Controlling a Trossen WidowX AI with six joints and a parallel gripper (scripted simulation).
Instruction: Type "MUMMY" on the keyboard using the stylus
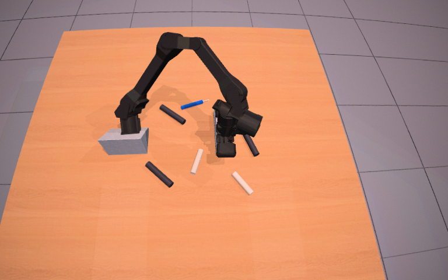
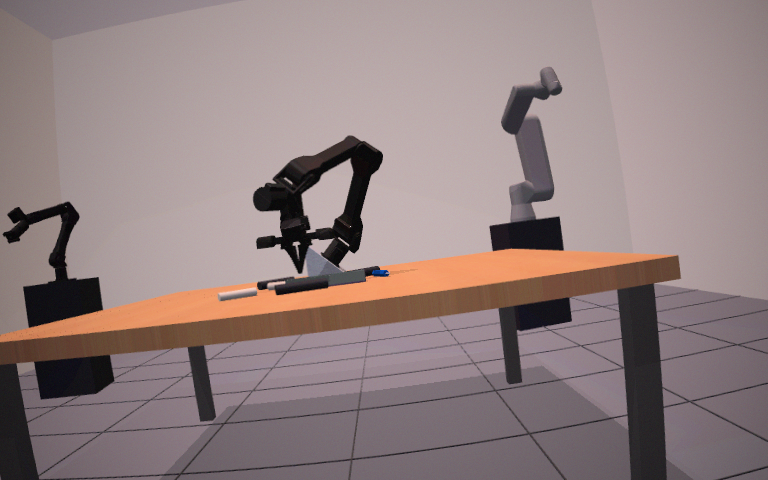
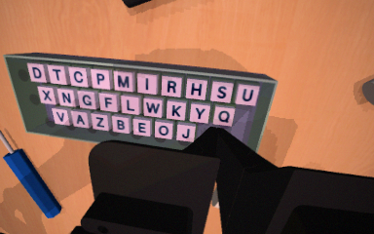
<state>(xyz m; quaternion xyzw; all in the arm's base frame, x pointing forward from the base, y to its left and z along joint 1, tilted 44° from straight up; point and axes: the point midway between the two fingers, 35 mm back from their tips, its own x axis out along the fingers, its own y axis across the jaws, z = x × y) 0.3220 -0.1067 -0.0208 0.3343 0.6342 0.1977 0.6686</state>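
Now: gripper tip 210 mm to the right of the blue stylus, 50 mm past it and 30 mm above it. Round my gripper tip: grey stylus tip: 220 mm to the left, 30 mm below, 20 mm behind.
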